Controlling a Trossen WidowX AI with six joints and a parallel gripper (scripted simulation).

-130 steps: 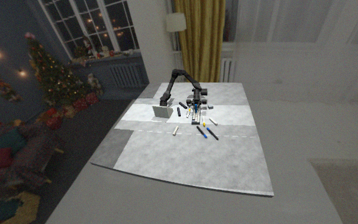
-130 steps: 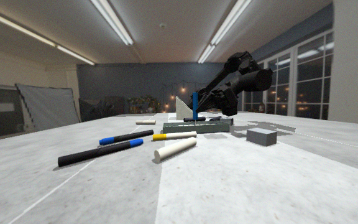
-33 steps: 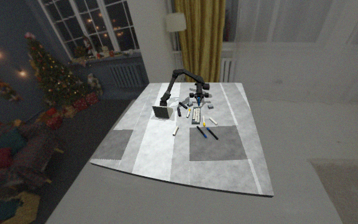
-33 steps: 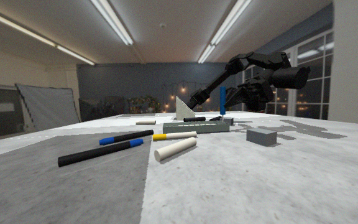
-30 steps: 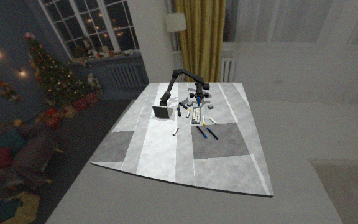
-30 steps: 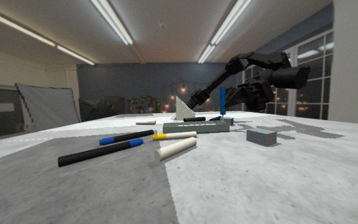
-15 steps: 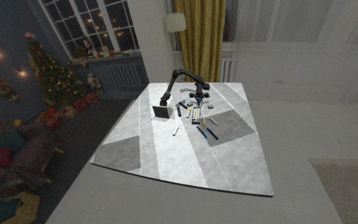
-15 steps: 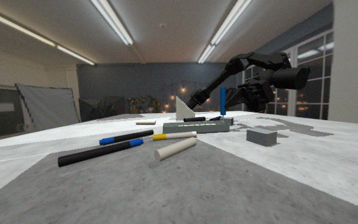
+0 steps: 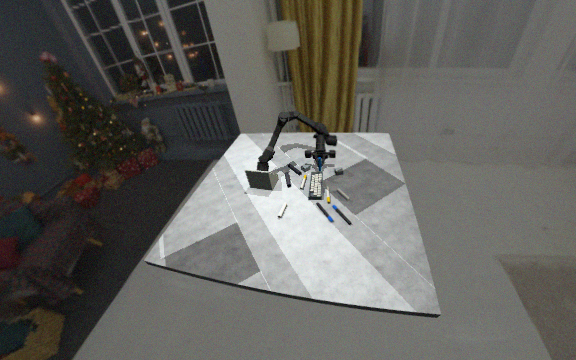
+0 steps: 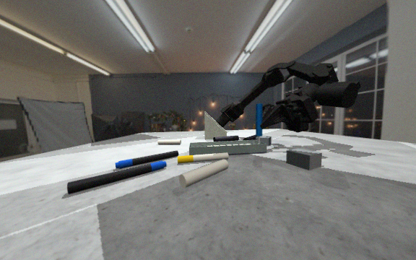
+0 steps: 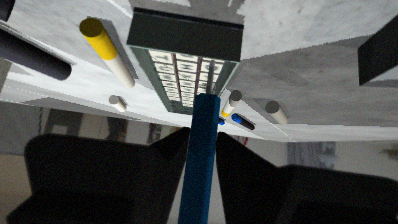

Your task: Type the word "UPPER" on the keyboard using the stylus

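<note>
My gripper tip is 110 mm short of the grey block, 60 mm above it and 50 mm to the right of it. The rest, counted from my gripper tip: thin metal tip (50 mm below); blue stylus (10 mm below).
</note>
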